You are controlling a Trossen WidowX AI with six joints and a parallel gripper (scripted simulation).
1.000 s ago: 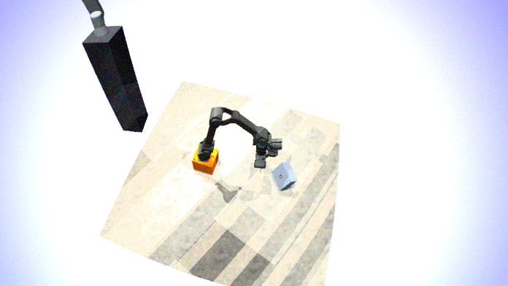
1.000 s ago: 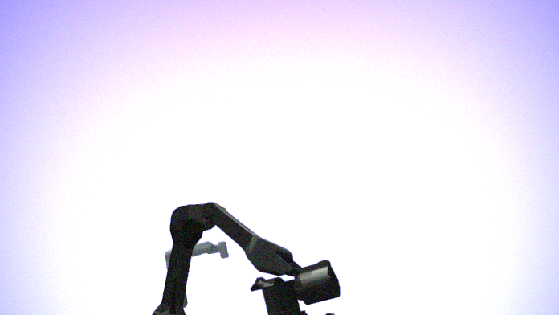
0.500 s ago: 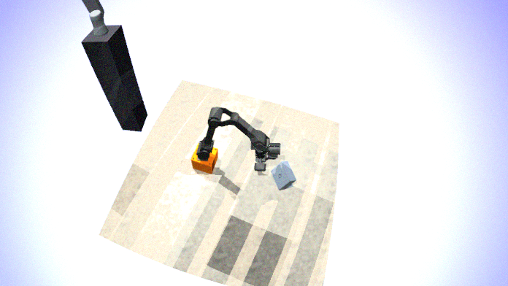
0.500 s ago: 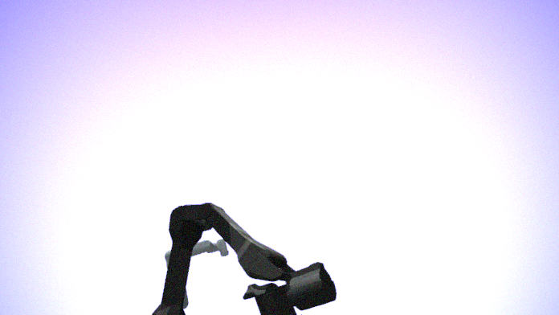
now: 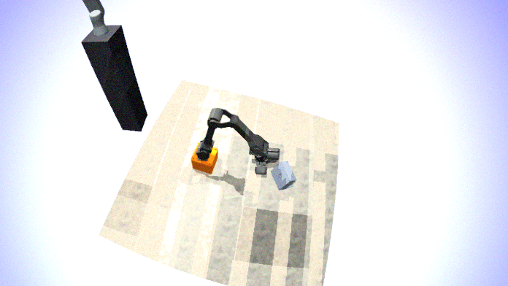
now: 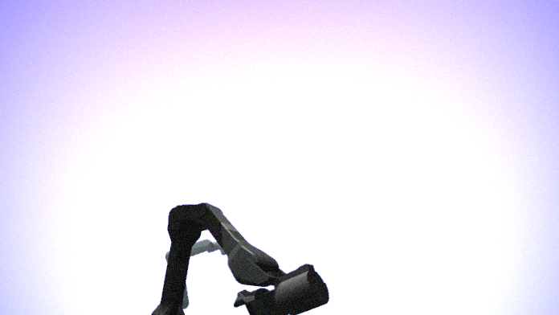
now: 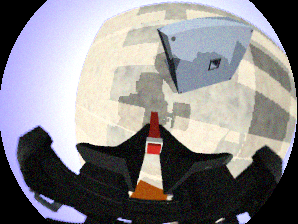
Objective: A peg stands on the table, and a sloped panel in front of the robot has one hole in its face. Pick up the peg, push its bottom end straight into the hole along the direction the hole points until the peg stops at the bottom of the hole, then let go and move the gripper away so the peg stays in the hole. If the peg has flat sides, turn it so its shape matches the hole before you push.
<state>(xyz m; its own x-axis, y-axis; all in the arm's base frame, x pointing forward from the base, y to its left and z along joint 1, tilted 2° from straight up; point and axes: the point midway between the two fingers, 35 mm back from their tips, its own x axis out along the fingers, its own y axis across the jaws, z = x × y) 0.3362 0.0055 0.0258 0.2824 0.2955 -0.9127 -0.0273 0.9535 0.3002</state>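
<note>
Right now the sloped panel is 12 cm ahead of my gripper tip, 7 cm to the right of it and 2 cm below it. Also, from my gripper tip: red peg: 1 cm above.
</note>
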